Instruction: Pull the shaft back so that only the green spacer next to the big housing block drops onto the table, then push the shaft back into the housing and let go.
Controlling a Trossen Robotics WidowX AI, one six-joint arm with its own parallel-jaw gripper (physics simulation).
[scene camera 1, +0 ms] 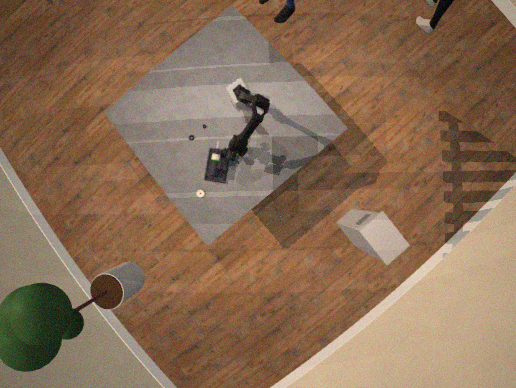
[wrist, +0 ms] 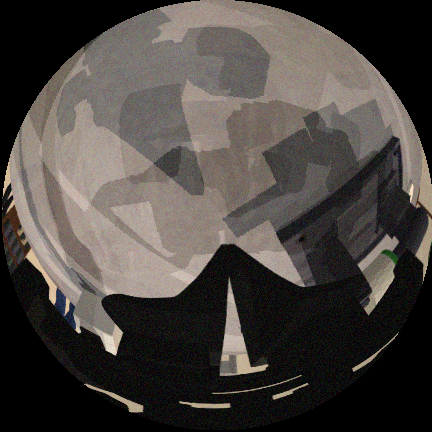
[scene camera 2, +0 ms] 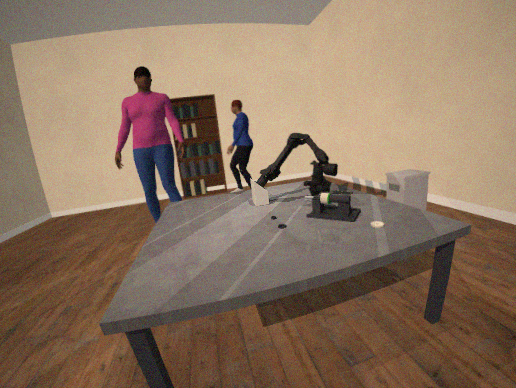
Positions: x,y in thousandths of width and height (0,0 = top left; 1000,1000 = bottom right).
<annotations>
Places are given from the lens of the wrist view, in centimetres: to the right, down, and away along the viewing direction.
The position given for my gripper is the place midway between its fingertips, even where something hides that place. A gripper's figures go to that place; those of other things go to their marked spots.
my gripper (wrist: 524,578): 1, 2, 10
dark housing fixture (wrist: 753,566): 11, 3, 12
</annotations>
